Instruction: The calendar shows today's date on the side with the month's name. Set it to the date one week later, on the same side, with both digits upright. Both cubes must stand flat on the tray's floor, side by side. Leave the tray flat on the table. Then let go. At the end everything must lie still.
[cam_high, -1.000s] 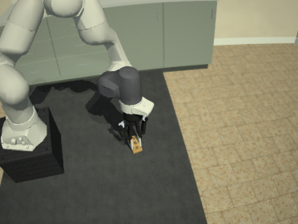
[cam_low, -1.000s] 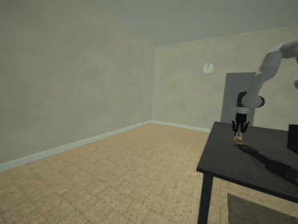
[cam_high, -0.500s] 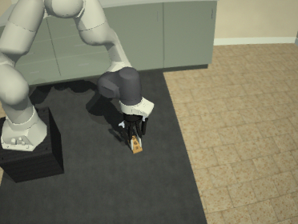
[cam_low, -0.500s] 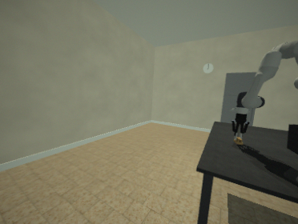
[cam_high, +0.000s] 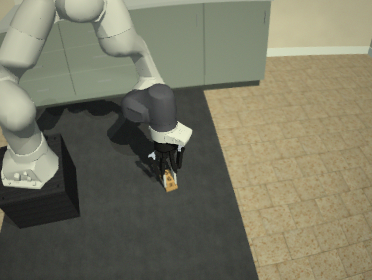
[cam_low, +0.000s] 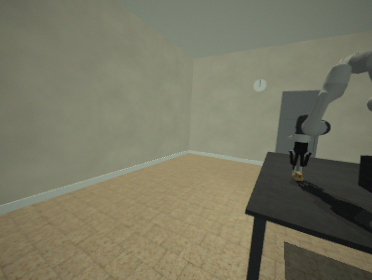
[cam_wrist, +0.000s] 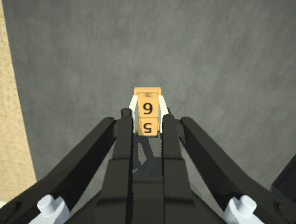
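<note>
My gripper is now 30 mm above the orange calendar cube. The rest, counted from my hand: orange calendar tray: 20 mm to the left, 40 mm below.
</note>
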